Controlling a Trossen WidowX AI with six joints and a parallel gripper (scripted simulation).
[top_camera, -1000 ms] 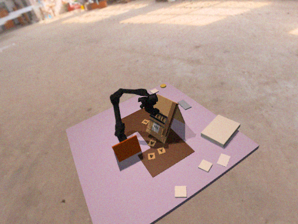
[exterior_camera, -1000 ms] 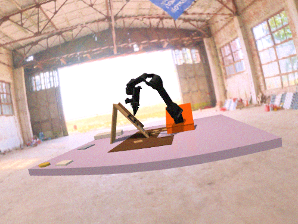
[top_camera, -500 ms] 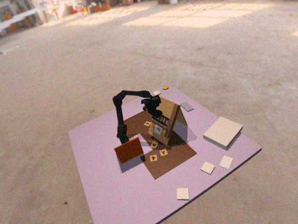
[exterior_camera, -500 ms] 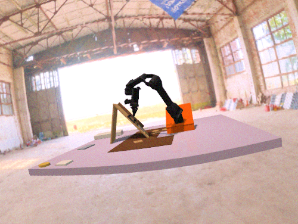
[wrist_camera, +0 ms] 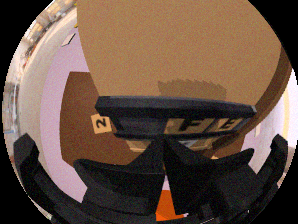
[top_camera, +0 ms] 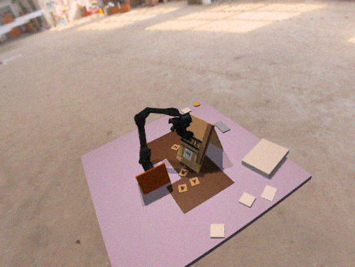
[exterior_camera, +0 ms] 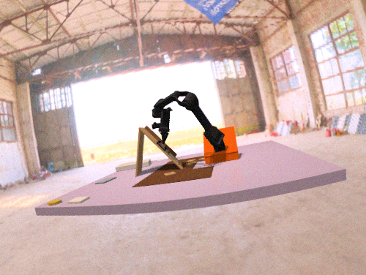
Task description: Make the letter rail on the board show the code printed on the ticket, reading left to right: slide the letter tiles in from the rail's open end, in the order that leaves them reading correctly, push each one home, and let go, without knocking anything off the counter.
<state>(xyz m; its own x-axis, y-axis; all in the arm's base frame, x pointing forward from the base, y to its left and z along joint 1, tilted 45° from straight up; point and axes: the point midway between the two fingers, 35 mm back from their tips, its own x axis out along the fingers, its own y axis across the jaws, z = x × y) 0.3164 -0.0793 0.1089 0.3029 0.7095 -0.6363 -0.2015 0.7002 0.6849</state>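
Now: gripper tip 9 cm above the white ticket, 5 cm to the left of it and 3 cm past it. Round my gripper tip: cream slab (39 cm to the right, 39 cm ahead, 15 cm below); brown mat (17 cm below, 13 cm behind, 3 cm to the right); grey plate (40 cm ahead, 16 cm below, 10 cm to the left).
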